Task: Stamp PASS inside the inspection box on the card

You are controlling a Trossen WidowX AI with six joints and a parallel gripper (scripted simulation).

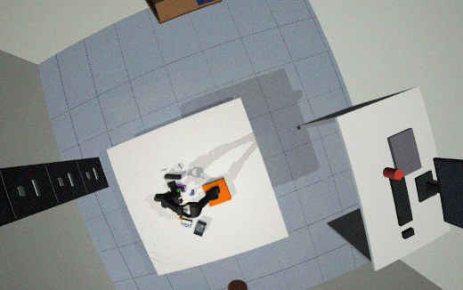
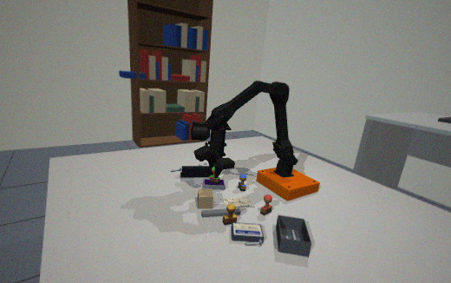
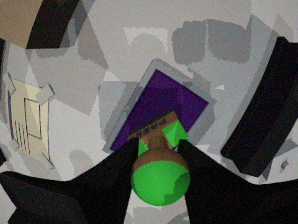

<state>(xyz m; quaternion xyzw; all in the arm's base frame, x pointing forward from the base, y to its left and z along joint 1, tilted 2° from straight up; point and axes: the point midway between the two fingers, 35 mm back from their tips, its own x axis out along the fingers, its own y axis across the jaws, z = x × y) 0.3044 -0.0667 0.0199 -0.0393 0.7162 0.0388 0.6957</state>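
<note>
Right now my gripper tip is 40 mm above the purple ink pad. Also, from my gripper tip: pale card (30 mm behind, 150 mm to the left, 40 mm below); blue-topped stamp (100 mm behind, 60 mm to the left, 20 mm below); tan block (90 mm ahead, 120 mm to the left, 20 mm below).
</note>
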